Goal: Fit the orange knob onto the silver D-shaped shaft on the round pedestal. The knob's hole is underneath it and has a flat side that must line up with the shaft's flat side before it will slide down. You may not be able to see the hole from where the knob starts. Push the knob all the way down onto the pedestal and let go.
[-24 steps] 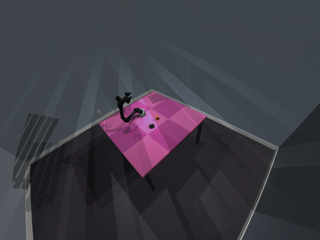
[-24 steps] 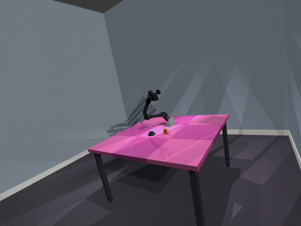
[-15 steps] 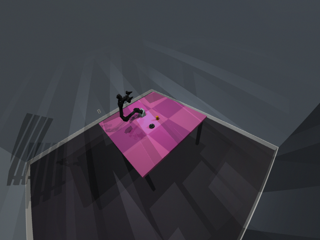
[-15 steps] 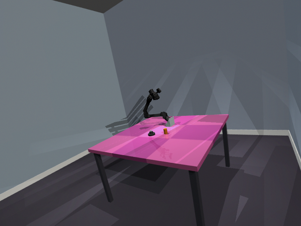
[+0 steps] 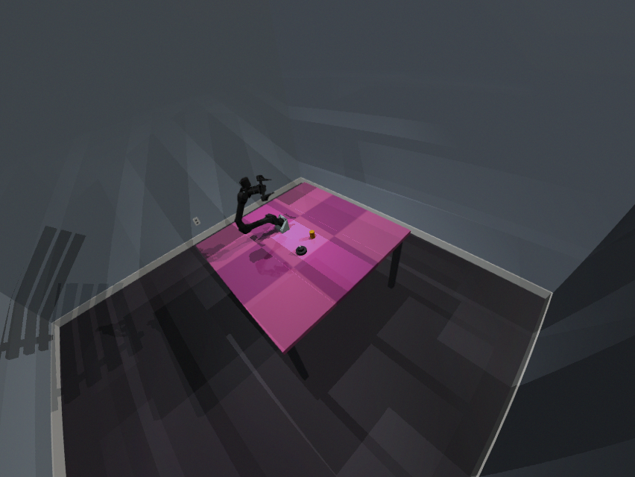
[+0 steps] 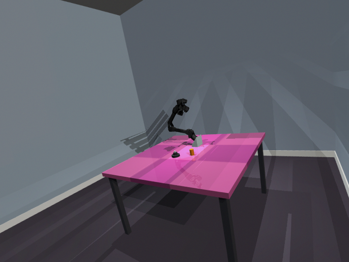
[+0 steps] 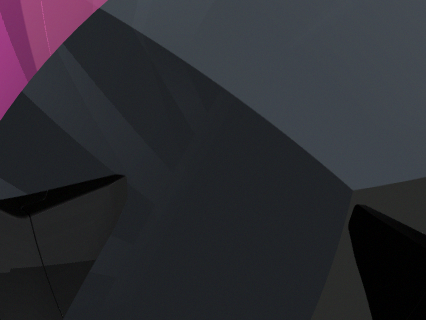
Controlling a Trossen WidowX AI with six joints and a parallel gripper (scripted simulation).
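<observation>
My gripper tip is 18 cm short of the orange knob, 14 cm to the right of it and 43 cm above it. Round my gripper tip: round black pedestal: 25 cm ahead, 2 cm to the right, 44 cm below.
</observation>
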